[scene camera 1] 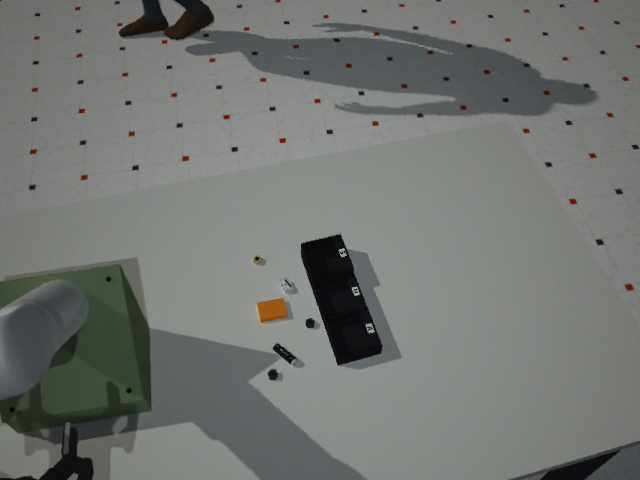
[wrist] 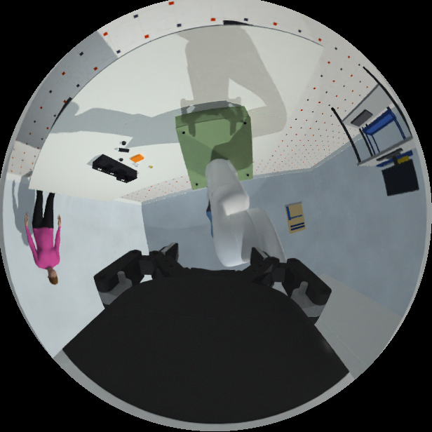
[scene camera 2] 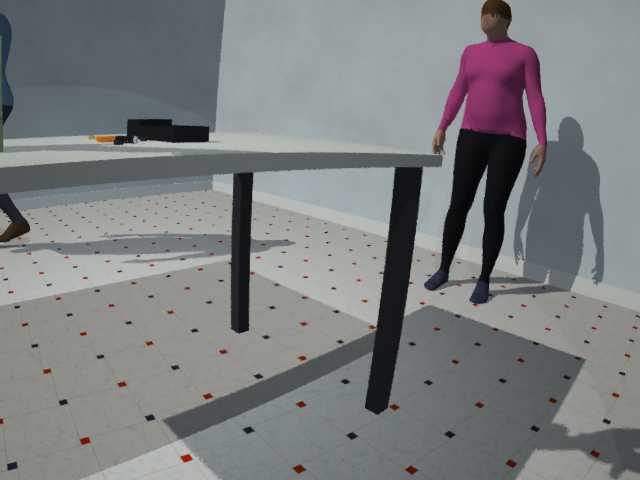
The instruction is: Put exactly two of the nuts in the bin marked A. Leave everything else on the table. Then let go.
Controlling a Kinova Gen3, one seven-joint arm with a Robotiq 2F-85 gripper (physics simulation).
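Seen in the pictures: gripper, between the fingertips: (scene camera 1: pixel 23 428); arm's base, origin of its link: (scene camera 1: pixel 59 307).
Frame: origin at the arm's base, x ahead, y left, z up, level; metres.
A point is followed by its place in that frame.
Two small dark nuts (scene camera 1: pixel 310 322) @(x 0.406, y -0.046, z -0.171 m) (scene camera 1: pixel 272 374) @(x 0.312, y -0.128, z -0.171 m) lie on the table, one beside the bin marked A (scene camera 1: pixel 360 355) @(x 0.474, y -0.140, z -0.164 m) and one farther to its left; they also show in the wrist view (wrist: pixel 121 159) (wrist: pixel 124 143). A small yellow piece with a dark centre (scene camera 1: pixel 257 259) @(x 0.342, y 0.124, z -0.171 m) (wrist: pixel 151 167), perhaps a nut, lies near the far end of the bin row. A small white piece with a dark mark (scene camera 1: pixel 286 285) @(x 0.383, y 0.046, z -0.169 m) lies near the middle bin; its kind is unclear. Bin A's inside looks dark, with no nut discernible. My gripper (wrist: pixel 214 253) is open and empty, away from the bins and nuts.
An orange block (scene camera 1: pixel 271 310) @(x 0.341, y 0.000, z -0.170 m) (scene camera 2: pixel 105 138) @(x 0.326, y -0.015, z -0.173 m) (wrist: pixel 137 158) and a black cylinder with a pale tip (scene camera 1: pixel 283 353) @(x 0.341, y -0.096, z -0.166 m) (wrist: pixel 123 150) lie left of the bins. Two other black bins (scene camera 1: pixel 305 258) @(x 0.431, y 0.078, z -0.139 m) adjoin bin A. The arm's green base block (scene camera 1: pixel 103 335) @(x 0.056, y -0.046, z -0.039 m) (wrist: pixel 192 150) stands on the table (scene camera 1: pixel 465 258) @(x 0.754, y 0.014, z -0.180 m).
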